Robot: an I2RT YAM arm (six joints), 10 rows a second.
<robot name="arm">
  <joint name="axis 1" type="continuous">
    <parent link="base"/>
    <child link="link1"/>
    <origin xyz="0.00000 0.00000 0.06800" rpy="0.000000 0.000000 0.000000"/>
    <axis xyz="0 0 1"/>
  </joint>
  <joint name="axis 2" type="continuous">
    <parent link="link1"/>
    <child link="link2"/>
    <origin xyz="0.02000 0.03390 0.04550" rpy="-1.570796 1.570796 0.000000"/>
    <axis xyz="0 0 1"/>
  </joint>
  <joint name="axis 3" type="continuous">
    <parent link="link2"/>
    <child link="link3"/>
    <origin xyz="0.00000 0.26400 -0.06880" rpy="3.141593 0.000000 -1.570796"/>
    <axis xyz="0 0 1"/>
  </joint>
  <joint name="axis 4" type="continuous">
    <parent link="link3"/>
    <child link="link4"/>
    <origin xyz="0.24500 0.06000 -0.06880" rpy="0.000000 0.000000 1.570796"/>
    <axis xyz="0 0 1"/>
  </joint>
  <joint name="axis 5" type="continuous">
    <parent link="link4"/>
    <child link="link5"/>
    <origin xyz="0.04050 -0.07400 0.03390" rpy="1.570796 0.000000 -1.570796"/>
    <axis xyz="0 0 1"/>
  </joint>
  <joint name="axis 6" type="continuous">
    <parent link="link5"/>
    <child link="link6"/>
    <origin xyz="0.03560 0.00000 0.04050" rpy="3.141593 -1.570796 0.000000"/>
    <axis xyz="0 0 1"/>
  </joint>
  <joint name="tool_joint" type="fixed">
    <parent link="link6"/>
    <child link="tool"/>
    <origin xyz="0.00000 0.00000 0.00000" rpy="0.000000 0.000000 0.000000"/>
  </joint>
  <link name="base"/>
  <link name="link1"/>
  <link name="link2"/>
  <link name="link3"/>
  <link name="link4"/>
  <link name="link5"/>
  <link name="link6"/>
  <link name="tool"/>
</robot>
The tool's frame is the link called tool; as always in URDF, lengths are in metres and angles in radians. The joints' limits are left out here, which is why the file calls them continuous.
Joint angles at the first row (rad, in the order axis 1, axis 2, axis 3, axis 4, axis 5, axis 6):
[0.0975 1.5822 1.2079 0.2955 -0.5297 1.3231]
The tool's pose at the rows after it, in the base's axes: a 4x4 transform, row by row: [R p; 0 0 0 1], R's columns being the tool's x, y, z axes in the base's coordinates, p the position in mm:
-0.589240 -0.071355 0.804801 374.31; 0.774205 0.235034 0.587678 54.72; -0.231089 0.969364 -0.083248 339.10; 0 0 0 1
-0.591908 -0.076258 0.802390 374.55; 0.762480 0.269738 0.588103 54.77; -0.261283 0.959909 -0.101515 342.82; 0 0 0 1
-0.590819 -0.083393 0.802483 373.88; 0.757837 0.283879 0.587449 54.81; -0.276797 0.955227 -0.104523 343.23; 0 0 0 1
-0.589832 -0.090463 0.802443 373.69; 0.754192 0.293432 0.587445 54.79; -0.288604 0.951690 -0.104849 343.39; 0 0 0 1
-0.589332 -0.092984 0.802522 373.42; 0.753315 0.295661 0.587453 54.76; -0.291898 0.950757 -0.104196 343.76; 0 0 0 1
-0.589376 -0.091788 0.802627 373.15; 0.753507 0.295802 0.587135 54.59; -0.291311 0.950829 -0.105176 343.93; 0 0 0 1
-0.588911 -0.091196 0.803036 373.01; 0.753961 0.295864 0.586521 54.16; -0.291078 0.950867 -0.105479 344.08; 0 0 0 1
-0.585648 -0.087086 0.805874 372.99; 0.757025 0.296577 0.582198 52.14; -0.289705 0.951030 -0.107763 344.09; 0 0 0 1
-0.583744 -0.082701 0.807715 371.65; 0.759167 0.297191 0.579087 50.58; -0.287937 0.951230 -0.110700 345.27; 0 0 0 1
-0.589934 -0.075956 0.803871 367.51; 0.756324 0.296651 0.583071 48.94; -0.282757 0.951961 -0.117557 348.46; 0 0 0 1
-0.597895 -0.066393 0.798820 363.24; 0.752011 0.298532 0.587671 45.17; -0.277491 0.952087 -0.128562 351.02; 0 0 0 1
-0.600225 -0.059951 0.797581 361.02; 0.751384 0.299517 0.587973 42.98; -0.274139 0.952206 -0.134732 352.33; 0 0 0 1
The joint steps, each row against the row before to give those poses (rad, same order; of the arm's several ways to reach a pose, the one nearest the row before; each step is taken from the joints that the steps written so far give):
[0.0000 0.0000 0.0218 -0.0397 -0.0015 -0.0354]
[0.0000 -0.0004 0.0233 -0.0450 -0.0008 -0.0428]
[0.0004 -0.0027 0.0003 -0.0065 0.0012 -0.0179]
[-0.0001 -0.0007 0.0001 -0.0012 0.0000 -0.0126]
[0.0000 -0.0012 -0.0001 -0.0004 0.0000 -0.0030]
[-0.0003 -0.0011 0.0000 -0.0022 0.0000 0.0000]
[-0.0012 -0.0008 0.0000 -0.0012 -0.0004 0.0000]
[-0.0053 -0.0011 0.0000 -0.0038 0.0000 0.0000]
[-0.0038 -0.0061 0.0000 -0.0095 0.0000 0.0000]
[-0.0042 -0.0164 0.0000 -0.0252 -0.0092 -0.0004]
[-0.0107 -0.0168 -0.0004 -0.0309 -0.0164 -0.0046]
[-0.0061 -0.0088 0.0000 -0.0168 -0.0064 -0.0019]

